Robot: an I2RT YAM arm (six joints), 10 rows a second.
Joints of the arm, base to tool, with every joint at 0 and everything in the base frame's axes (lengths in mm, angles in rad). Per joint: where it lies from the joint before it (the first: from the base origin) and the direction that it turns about. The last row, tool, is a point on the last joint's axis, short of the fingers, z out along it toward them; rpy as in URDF.
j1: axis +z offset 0 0 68
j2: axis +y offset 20 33.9 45.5
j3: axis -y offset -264 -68.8 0
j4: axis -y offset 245 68.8 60
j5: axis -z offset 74 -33.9 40.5
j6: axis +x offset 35.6 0 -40.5
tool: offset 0 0 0 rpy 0 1.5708 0
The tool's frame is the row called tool.
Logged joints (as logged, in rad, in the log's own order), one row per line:
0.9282 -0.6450 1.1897 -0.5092 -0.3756 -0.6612
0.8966 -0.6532 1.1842 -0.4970 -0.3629 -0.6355
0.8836 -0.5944 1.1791 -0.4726 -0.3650 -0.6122
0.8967 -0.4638 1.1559 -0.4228 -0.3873 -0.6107
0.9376 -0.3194 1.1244 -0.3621 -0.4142 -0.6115
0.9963 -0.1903 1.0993 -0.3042 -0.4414 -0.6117
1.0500 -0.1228 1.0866 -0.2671 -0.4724 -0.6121
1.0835 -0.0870 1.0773 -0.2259 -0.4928 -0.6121
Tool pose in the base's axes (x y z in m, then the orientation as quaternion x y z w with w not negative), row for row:
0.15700 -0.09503 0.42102 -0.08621 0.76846 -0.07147 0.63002
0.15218 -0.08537 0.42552 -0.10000 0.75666 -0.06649 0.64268
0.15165 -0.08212 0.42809 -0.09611 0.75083 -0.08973 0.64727
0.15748 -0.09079 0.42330 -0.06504 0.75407 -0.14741 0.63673
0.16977 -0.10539 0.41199 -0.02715 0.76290 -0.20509 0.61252
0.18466 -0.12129 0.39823 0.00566 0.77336 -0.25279 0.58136
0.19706 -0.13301 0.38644 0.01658 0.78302 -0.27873 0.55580
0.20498 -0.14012 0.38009 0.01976 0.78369 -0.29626 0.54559
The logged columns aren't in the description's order. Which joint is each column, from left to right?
Columns, left to right: j2, j5, j3, j4, j6, j1.
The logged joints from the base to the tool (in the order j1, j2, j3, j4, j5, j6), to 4 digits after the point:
-0.6612 0.9282 1.1897 -0.5092 -0.6450 -0.3756
-0.6355 0.8966 1.1842 -0.4970 -0.6532 -0.3629
-0.6122 0.8836 1.1791 -0.4726 -0.5944 -0.3650
-0.6107 0.8967 1.1559 -0.4228 -0.4638 -0.3873
-0.6115 0.9376 1.1244 -0.3621 -0.3194 -0.4142
-0.6117 0.9963 1.0993 -0.3042 -0.1903 -0.4414
-0.6121 1.0500 1.0866 -0.2671 -0.1228 -0.4724
-0.6121 1.0835 1.0773 -0.2259 -0.0870 -0.4928

